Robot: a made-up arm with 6 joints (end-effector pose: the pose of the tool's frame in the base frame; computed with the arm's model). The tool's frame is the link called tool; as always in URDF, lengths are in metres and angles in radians. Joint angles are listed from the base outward.
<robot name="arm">
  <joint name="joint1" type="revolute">
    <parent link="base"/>
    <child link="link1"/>
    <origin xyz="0 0 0.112" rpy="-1.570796 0 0"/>
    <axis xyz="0 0 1"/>
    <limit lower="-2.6" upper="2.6"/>
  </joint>
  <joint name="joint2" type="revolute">
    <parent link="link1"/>
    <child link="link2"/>
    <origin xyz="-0.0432 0.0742 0.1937" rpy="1.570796 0 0"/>
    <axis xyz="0 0 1"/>
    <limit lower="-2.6" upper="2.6"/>
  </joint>
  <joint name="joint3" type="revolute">
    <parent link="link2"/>
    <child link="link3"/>
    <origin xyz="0.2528 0.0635 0.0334" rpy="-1.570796 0 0"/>
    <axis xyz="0 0 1"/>
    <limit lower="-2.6" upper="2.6"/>
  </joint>
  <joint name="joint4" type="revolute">
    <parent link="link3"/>
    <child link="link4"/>
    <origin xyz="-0.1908 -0.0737 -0.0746" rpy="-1.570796 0 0"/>
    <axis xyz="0 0 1"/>
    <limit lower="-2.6" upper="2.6"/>
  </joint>
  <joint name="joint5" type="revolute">
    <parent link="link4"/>
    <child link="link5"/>
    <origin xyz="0.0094 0.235 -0.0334" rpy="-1.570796 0 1.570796"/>
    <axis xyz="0 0 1"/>
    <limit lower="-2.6" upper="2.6"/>
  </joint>
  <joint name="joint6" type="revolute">
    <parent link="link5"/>
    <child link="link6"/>
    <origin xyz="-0.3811 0.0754 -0.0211" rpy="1.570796 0 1.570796"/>
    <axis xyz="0 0 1"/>
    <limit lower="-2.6" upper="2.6"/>
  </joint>
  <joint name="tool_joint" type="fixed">
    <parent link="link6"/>
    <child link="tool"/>
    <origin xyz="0.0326 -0.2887 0.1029" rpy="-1.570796 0 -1.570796"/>
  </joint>
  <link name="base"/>
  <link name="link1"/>
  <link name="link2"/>
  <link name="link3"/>
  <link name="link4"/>
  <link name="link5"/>
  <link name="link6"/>
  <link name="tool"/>
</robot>
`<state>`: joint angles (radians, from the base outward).
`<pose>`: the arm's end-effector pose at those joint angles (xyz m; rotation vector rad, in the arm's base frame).
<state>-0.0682 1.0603 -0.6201 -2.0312 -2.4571 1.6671</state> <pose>0.0055 0.8459 0.3254 0.8746 0.9174 0.9288</pose>
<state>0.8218 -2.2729 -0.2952 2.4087 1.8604 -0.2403</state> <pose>-0.1936 0.4225 -0.2413 -0.8820 -0.4906 1.5800</pose>
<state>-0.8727 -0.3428 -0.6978 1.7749 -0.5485 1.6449</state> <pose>-0.3690 0.3711 -0.0914 -0.1175 1.3292 2.0771</pose>
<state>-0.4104 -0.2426 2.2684 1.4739 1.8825 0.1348</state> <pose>0.0274 -0.2117 0.5061 1.7602 -2.2309 -1.0048</pose>
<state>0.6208 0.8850 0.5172 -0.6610 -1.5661 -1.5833</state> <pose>0.3364 0.4540 0.3119 -0.7140 -1.9436 -1.2451</pose>
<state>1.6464 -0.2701 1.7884 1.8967 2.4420 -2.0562</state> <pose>0.5972 0.3003 -0.4206 1.2361 1.4390 -0.4995</pose>
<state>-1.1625 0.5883 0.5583 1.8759 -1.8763 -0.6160</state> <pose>-0.4870 0.0326 0.4165 1.4717 -1.3740 0.2407</pose>
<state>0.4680 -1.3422 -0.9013 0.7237 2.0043 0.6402</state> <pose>-0.2910 -0.2611 -0.0357 -2.2527 1.1763 -1.1610</pose>
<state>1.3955 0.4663 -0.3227 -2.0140 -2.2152 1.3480</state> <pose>0.2507 0.7719 -0.1923 1.5349 2.1776 -0.3559</pose>
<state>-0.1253 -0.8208 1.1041 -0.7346 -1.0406 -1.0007</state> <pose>0.3735 -0.0423 0.2911 1.9054 1.3128 0.5434</pose>
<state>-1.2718 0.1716 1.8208 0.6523 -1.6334 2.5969</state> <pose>-0.2504 0.1028 0.9826 -0.6202 -2.1276 -1.8198</pose>
